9 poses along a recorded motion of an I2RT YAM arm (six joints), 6.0 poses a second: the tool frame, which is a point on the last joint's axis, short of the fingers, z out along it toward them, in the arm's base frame.
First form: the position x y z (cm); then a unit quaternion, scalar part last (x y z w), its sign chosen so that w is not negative.
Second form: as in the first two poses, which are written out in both.
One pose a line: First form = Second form
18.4 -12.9 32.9 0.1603 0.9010 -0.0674 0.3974 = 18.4 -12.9 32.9 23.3 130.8 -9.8
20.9 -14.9 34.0 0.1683 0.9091 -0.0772 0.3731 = 20.9 -14.9 34.0 24.7 133.4 -11.3
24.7 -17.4 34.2 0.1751 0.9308 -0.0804 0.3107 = 24.7 -17.4 34.2 26.5 140.8 -12.2
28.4 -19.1 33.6 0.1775 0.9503 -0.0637 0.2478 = 28.4 -19.1 33.6 27.7 148.4 -9.9
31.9 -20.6 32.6 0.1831 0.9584 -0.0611 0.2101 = 31.9 -20.6 32.6 29.2 152.7 -9.7
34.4 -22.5 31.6 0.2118 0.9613 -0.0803 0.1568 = 34.4 -22.5 31.6 34.7 157.6 -13.2
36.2 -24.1 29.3 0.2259 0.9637 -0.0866 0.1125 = 36.2 -24.1 29.3 38.0 162.1 -14.6
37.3 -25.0 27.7 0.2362 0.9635 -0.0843 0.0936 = 37.3 -25.0 27.7 40.2 163.8 -14.3
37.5 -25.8 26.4 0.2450 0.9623 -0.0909 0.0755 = 37.5 -25.8 26.4 42.1 165.4 -15.6
